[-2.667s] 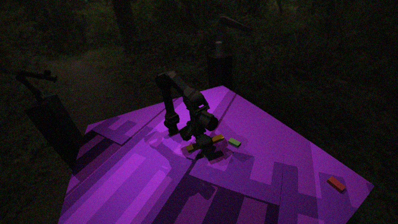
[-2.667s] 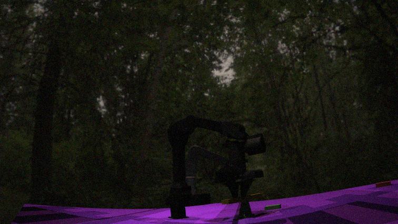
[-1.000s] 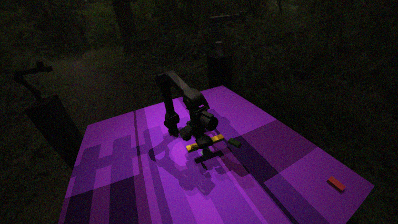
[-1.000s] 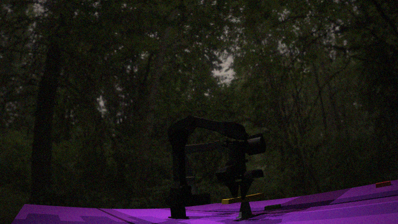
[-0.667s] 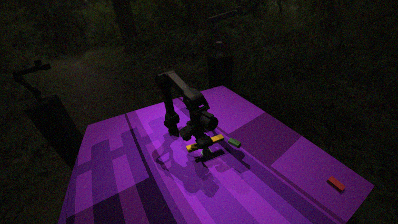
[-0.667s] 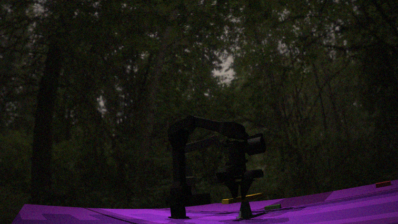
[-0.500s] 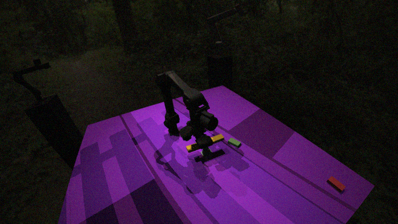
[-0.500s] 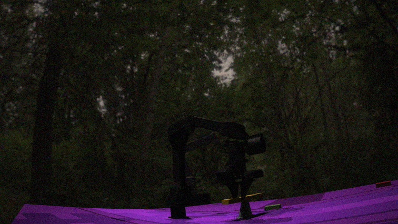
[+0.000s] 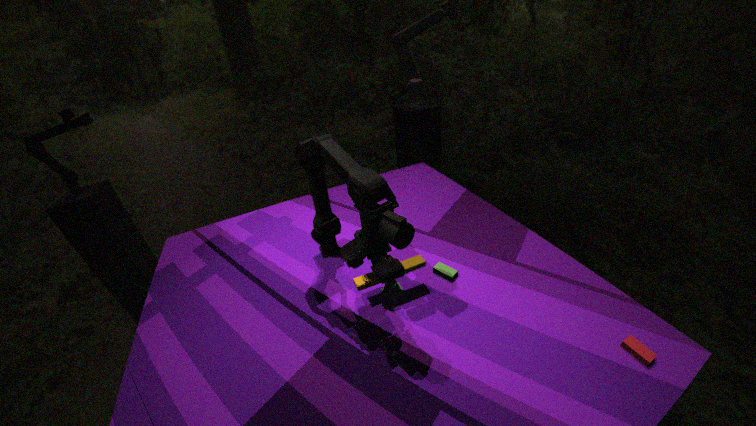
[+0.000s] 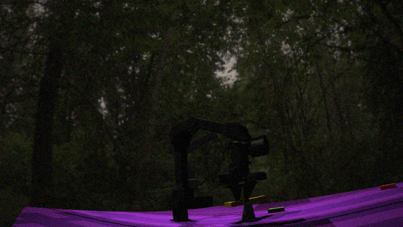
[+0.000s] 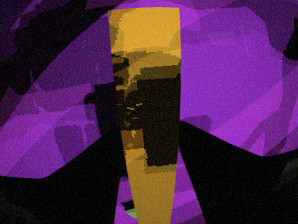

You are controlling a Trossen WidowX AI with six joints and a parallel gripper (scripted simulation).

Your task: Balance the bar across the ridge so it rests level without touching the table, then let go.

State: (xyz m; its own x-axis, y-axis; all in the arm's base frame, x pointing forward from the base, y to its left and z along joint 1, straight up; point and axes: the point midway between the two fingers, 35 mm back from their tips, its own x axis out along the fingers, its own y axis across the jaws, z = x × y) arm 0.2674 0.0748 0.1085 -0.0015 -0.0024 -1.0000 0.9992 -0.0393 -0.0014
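My gripper tip is now 30 mm to the right of the yellow bar. The rest, counted from my gripper tip: red block 470 mm ahead, 430 mm to the left, 70 mm below; then green block 20 mm ahead, 200 mm to the left, 70 mm below.
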